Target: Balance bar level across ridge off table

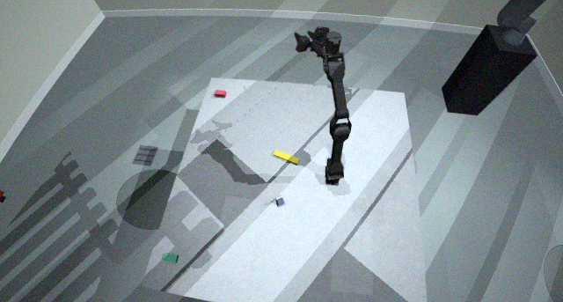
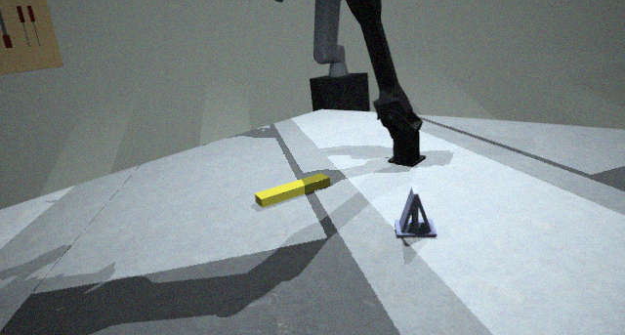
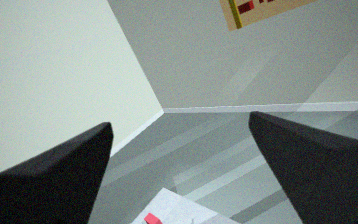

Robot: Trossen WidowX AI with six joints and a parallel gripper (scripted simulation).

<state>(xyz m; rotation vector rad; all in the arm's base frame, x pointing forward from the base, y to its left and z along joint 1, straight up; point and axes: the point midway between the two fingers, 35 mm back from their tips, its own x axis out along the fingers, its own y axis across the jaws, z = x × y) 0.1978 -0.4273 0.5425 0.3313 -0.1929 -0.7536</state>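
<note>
Now: gripper tip 54 cm above the yellow bar, 35 cm to the right of it and 4 cm short of it. From my gripper tip the other things lie so: red block (53 cm below, 52 cm ahead, 5 cm to the right); green block (95 cm to the left, 54 cm below, 52 cm ahead).
</note>
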